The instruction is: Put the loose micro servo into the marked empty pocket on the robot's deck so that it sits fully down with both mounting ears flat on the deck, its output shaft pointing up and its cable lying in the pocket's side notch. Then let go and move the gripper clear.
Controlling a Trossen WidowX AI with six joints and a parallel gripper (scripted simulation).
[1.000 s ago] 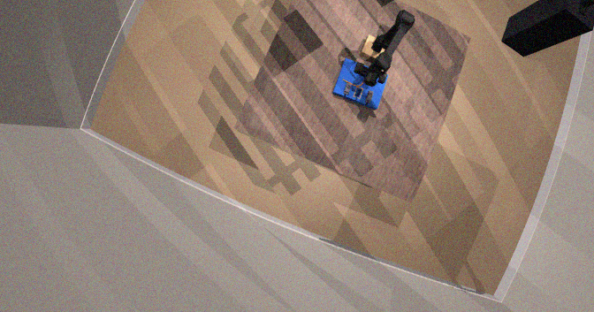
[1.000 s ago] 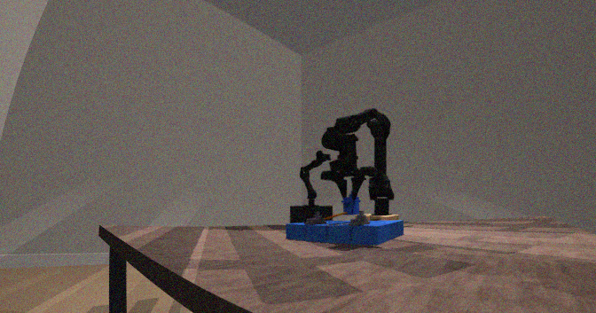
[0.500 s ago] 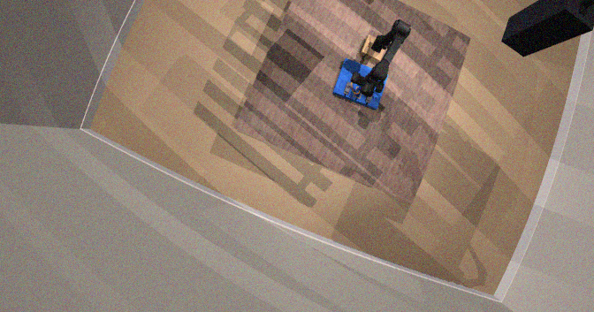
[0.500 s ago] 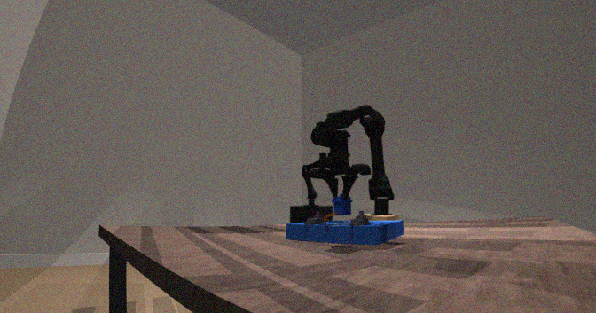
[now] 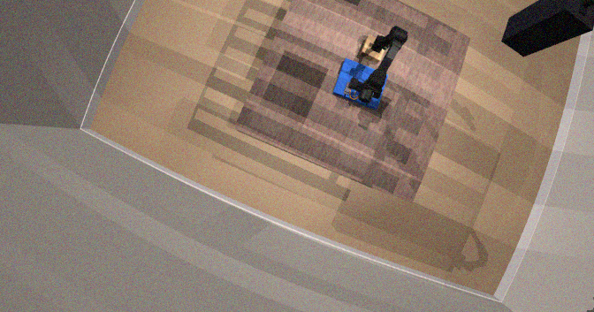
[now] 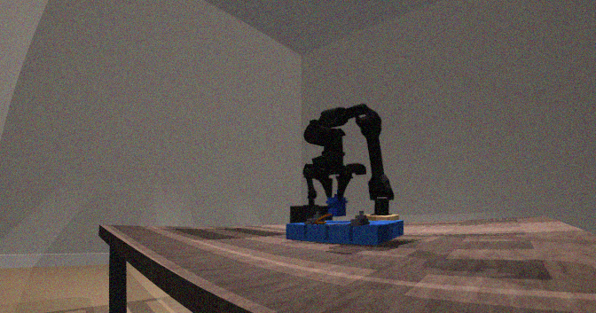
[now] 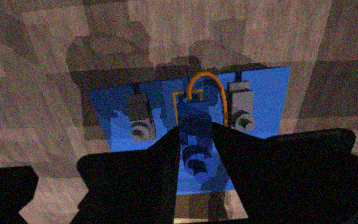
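My gripper tip is 120 mm past the blue robot deck, 10 mm to the left of it and 90 mm above it.
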